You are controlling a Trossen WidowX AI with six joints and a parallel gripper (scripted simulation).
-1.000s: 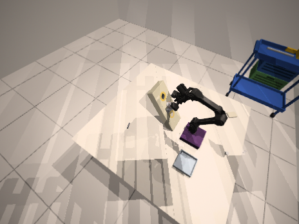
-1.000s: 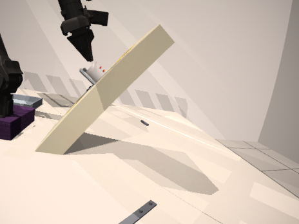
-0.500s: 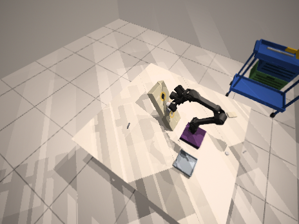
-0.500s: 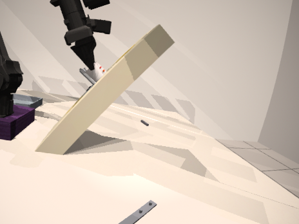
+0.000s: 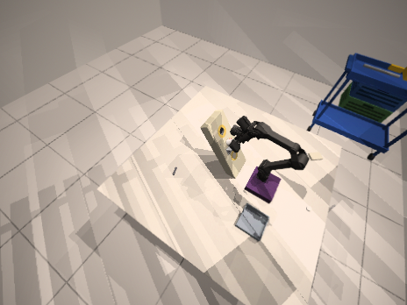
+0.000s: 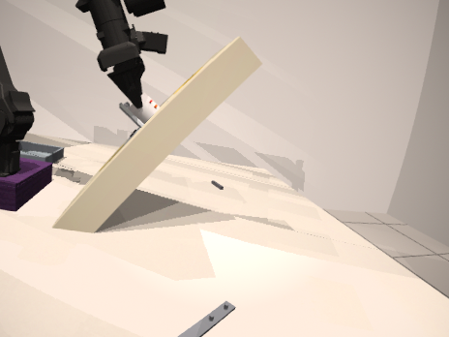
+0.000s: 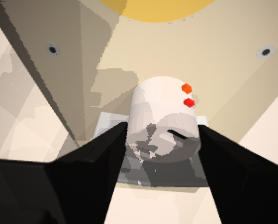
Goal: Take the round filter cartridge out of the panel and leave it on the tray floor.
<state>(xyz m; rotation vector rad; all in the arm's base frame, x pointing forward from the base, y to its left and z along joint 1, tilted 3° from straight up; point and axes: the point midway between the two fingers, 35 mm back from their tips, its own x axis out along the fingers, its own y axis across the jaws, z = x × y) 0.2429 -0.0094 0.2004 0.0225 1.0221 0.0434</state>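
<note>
The grey tray is 34 cm behind my gripper tip, 28 cm to the left of it and 21 cm below it. Round my gripper tip: round filter cartridge: right at my gripper tip.
</note>
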